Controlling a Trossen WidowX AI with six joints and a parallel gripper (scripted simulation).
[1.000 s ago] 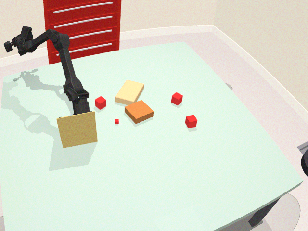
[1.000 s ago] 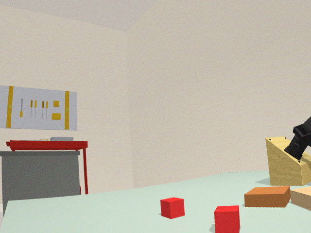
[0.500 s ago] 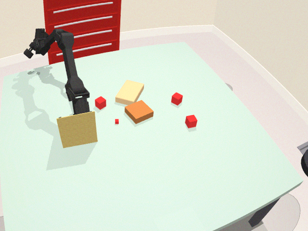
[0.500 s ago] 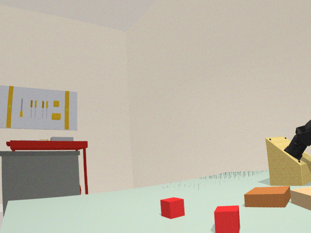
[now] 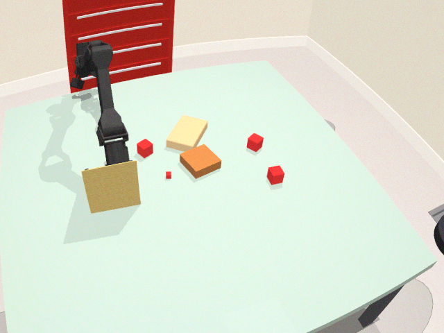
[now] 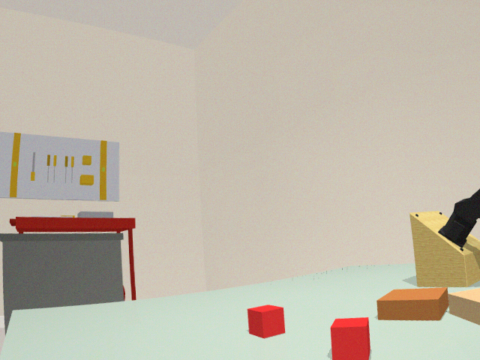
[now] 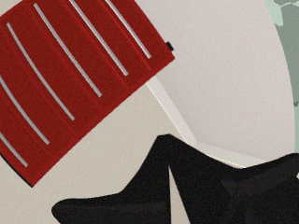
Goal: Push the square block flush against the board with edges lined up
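The tiny red cube lies 730 mm to the right of my gripper tip, 110 mm ahead of it and 80 mm below it. Round my gripper tip: pale tan board 580 mm to the right, 250 mm ahead, 70 mm below; brown square block 720 mm to the right, 230 mm ahead, 70 mm below.
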